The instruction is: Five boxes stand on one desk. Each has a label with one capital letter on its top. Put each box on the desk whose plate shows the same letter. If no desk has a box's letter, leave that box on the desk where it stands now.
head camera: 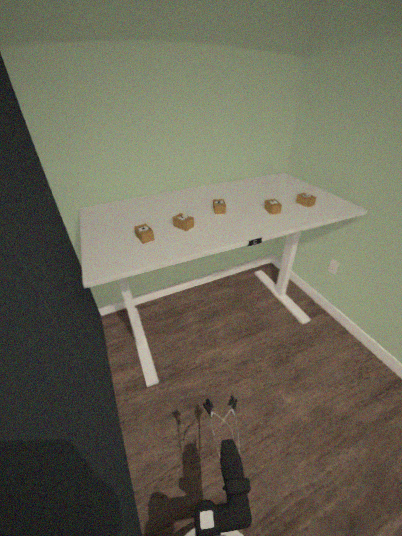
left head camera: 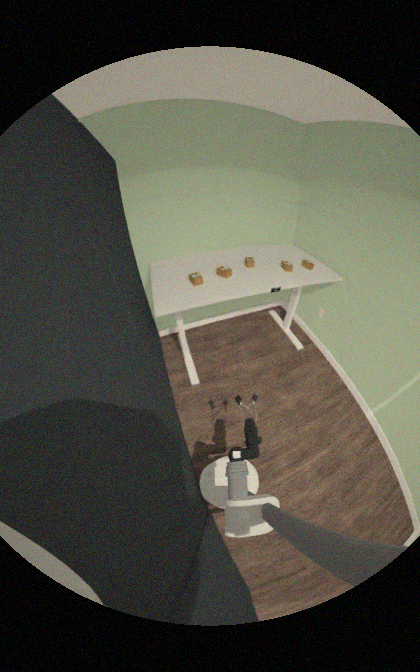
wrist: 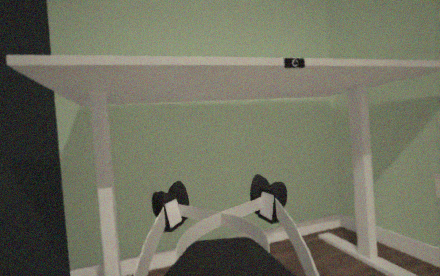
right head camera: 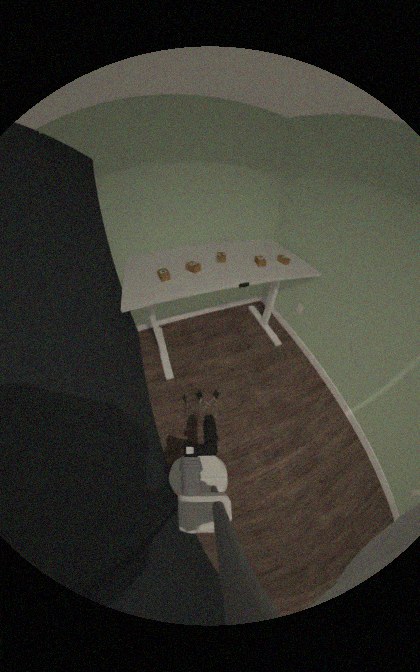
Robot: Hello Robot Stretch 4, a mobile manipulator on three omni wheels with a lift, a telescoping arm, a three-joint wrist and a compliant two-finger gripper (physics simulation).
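Note:
A white desk (head camera: 200,248) (left head camera: 172,295) (right head camera: 145,292) (wrist: 200,61) stands against the back wall. A black plate (head camera: 255,242) (left head camera: 275,290) (right head camera: 244,285) (wrist: 294,63) on its front edge reads C in the wrist view. On top stand, left to right, a first box (head camera: 144,233) (left head camera: 196,279) (right head camera: 163,274), a second box (head camera: 183,222) (left head camera: 224,272), a third box (head camera: 219,206) (left head camera: 249,262), a fourth box (head camera: 273,206) (left head camera: 286,266) and a fifth box (head camera: 306,199) (left head camera: 307,265). Their label letters are too small to read. My gripper (head camera: 221,404) (left head camera: 247,399) (right head camera: 207,394) (wrist: 219,193) is open and empty, low before the desk.
A tall dark partition (head camera: 55,300) (left head camera: 75,300) (right head camera: 55,275) (wrist: 30,150) rises close on the left and reaches the desk's left side. The desk's white legs (head camera: 140,335) (wrist: 362,175) stand on the wooden floor. A green wall (head camera: 360,175) closes the right side.

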